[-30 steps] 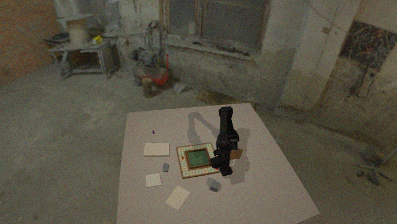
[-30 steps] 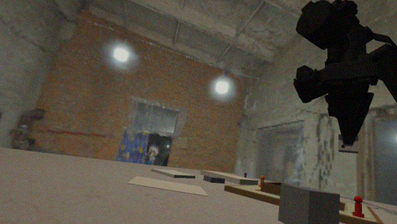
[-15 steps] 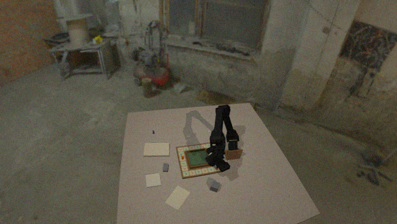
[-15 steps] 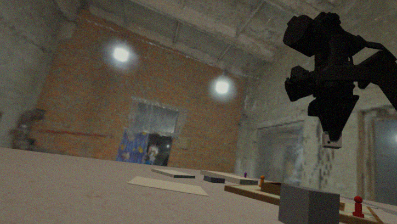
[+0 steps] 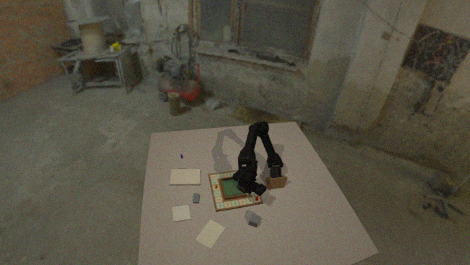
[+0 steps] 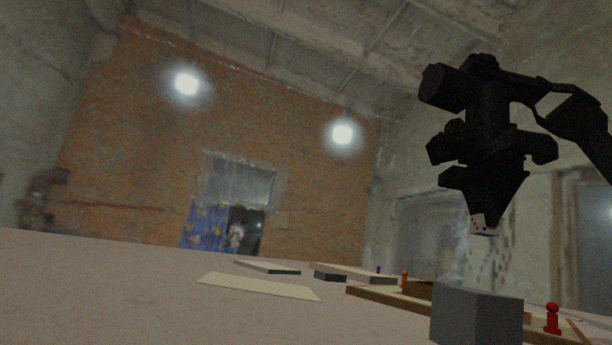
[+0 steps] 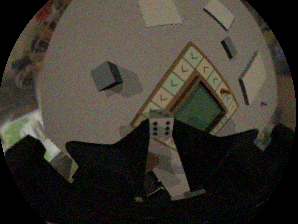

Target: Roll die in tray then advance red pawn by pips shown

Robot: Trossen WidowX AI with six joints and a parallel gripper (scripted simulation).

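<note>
Right now the red pawn is 70 mm behind my gripper tip, 20 mm to the right of it and 100 mm below it. The rest, counted from my gripper tip: green tray: 60 mm ahead, 110 mm to the right, 120 mm below; then orange pawn: 180 mm ahead, 120 mm to the right, 100 mm below; then white die: right at my gripper tip.
</note>
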